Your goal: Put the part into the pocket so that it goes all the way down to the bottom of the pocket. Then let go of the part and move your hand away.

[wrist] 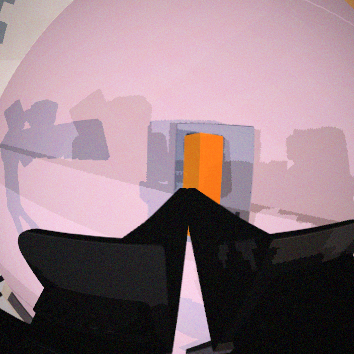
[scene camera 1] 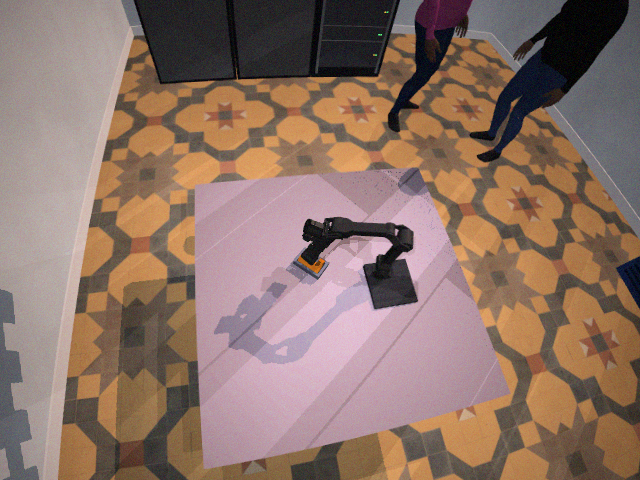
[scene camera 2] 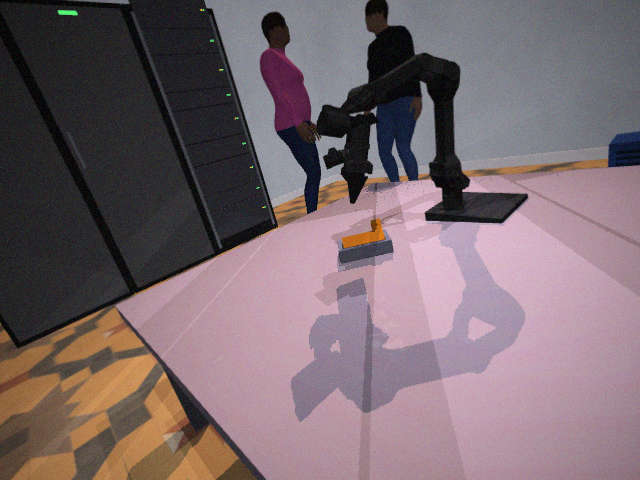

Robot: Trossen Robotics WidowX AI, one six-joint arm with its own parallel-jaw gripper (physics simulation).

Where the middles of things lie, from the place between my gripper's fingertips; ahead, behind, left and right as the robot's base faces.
I see my gripper 20 mm past the orange L-shaped part (wrist: 202, 161) and 90 mm above it. The rest, counted from my hand: grey pocket block (wrist: 237, 140): 20 mm behind, 130 mm below.
